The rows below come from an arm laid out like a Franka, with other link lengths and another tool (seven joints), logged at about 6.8 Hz.
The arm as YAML. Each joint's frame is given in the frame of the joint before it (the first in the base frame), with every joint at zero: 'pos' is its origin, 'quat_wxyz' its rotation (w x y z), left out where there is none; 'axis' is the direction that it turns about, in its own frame. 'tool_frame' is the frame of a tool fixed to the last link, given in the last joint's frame.
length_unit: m
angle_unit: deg
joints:
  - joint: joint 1
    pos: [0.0, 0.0, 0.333]
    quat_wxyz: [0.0, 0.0, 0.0, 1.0]
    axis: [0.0, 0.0, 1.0]
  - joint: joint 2
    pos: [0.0, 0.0, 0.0]
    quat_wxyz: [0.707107, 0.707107, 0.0, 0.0]
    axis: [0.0, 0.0, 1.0]
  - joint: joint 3
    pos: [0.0, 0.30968, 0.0]
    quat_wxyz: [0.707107, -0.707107, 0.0, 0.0]
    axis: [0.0, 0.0, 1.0]
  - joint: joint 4
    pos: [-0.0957, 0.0, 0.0]
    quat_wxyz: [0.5, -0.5, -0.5, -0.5]
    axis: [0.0, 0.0, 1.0]
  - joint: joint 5
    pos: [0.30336, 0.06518, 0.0]
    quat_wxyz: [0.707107, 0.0, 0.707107, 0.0]
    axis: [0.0, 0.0, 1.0]
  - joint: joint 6
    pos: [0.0, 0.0, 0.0]
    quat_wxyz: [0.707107, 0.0, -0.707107, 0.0]
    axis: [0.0, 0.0, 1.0]
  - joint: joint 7
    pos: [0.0, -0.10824, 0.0]
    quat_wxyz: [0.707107, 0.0, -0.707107, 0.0]
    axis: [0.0, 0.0, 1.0]
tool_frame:
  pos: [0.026, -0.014, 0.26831]
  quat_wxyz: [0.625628, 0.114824, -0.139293, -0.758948]
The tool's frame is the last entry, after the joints.
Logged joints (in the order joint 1, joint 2, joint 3, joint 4, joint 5, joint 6, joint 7), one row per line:
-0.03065, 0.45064, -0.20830, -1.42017, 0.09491, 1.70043, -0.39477
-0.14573, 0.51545, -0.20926, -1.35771, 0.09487, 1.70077, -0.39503
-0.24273, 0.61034, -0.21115, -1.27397, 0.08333, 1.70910, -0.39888
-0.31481, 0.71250, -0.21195, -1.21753, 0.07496, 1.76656, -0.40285
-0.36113, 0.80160, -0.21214, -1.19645, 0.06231, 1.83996, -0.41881
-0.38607, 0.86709, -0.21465, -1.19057, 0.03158, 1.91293, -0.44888
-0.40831, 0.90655, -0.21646, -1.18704, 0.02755, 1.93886, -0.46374
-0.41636, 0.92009, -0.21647, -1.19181, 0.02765, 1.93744, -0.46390
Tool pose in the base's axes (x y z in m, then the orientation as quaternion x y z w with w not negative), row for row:
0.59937, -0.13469, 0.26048, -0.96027, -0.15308, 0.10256, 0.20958
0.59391, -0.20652, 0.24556, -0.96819, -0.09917, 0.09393, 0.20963
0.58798, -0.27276, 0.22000, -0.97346, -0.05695, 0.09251, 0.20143
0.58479, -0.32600, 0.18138, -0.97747, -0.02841, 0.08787, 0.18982
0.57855, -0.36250, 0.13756, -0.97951, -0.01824, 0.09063, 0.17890
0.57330, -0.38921, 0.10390, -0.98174, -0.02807, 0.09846, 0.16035
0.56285, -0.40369, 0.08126, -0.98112, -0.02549, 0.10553, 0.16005
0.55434, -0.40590, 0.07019, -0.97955, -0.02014, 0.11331, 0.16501
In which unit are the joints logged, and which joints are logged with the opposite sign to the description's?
The joints are logged in radians. Opposite sign: none.
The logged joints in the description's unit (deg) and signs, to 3 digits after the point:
-1.756, 25.820, -11.935, -81.370, 5.438, 97.427, -22.619
-8.350, 29.533, -11.990, -77.791, 5.436, 97.447, -22.634
-13.907, 34.970, -12.098, -72.993, 4.774, 97.924, -22.854
-18.037, 40.823, -12.144, -69.759, 4.295, 101.216, -23.082
-20.691, 45.928, -12.155, -68.552, 3.570, 105.422, -23.996
-22.120, 49.681, -12.299, -68.215, 1.809, 109.603, -25.719
-23.394, 51.941, -12.402, -68.012, 1.578, 111.088, -26.570
-23.856, 52.717, -12.403, -68.286, 1.584, 111.007, -26.580

